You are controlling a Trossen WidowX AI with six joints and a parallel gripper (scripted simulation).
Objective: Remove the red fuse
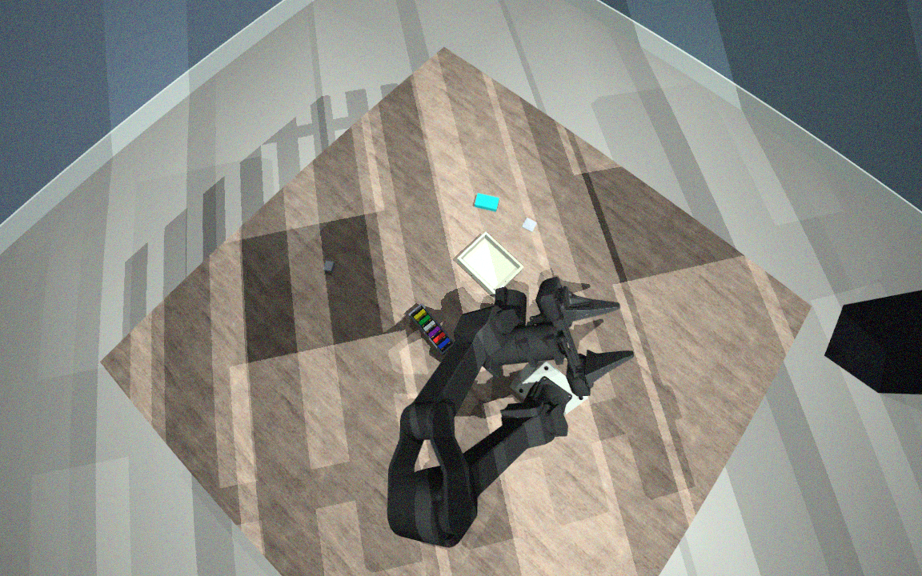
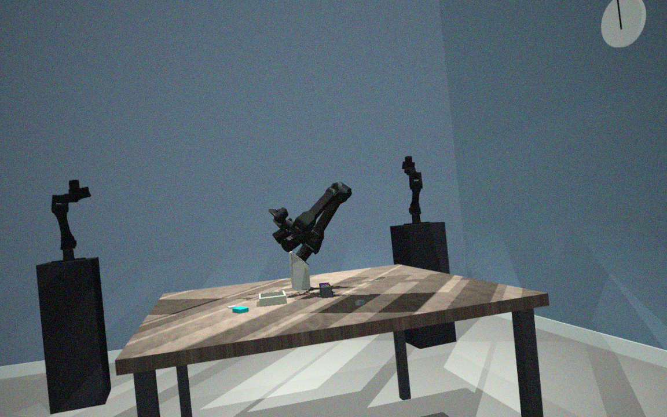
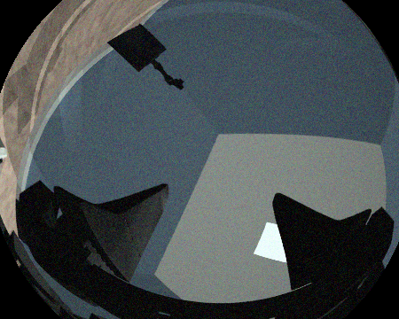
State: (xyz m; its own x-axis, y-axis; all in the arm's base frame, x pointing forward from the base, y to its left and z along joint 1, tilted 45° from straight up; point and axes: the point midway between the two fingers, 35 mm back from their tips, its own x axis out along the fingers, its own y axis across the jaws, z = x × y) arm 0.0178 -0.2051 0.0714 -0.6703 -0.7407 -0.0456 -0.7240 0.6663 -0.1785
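My gripper tip is now 320 mm above the red fuse, 240 mm short of it and 150 mm to the right of it. Round my gripper tip: grey cube 570 mm ahead, 340 mm below, 170 mm to the left; then teal block 350 mm ahead, 340 mm below, 220 mm to the right; then tray 340 mm below, 250 mm ahead, 80 mm to the right.
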